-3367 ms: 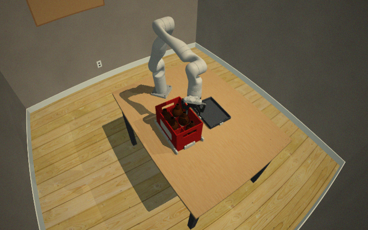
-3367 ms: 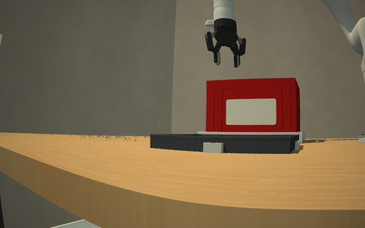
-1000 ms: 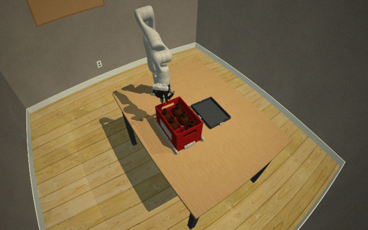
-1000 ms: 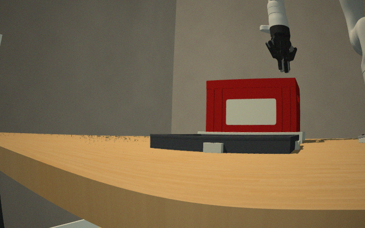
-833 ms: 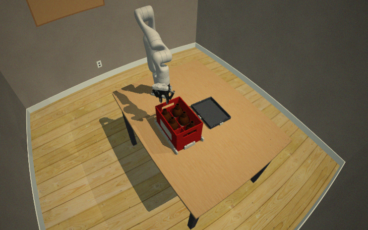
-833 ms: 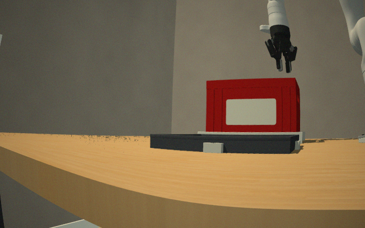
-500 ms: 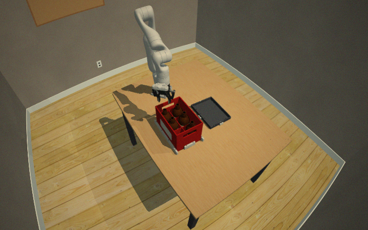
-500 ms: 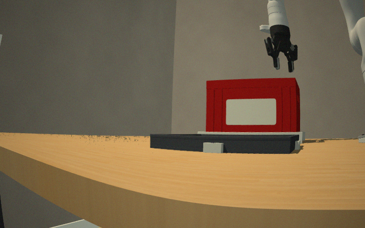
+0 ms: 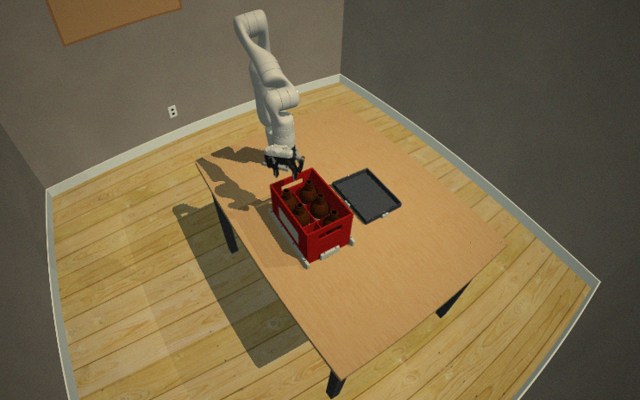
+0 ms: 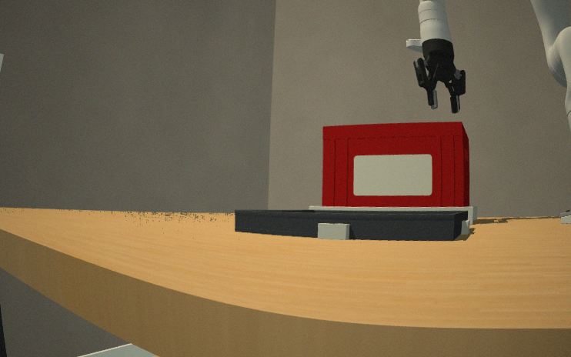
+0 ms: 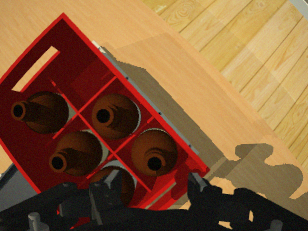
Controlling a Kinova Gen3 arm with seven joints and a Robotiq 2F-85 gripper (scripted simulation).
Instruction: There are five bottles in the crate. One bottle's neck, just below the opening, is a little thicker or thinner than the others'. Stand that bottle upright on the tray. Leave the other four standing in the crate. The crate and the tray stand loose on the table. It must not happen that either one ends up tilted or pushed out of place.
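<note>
Right now my hand is 160 mm above the red crate, 80 mm short of it and 60 mm to the right of it. Also, from my hand: dark grey tray (350 mm to the left, 230 mm below, 10 mm ahead); then glass bottle (160 mm below, 160 mm ahead, 120 mm to the left).
</note>
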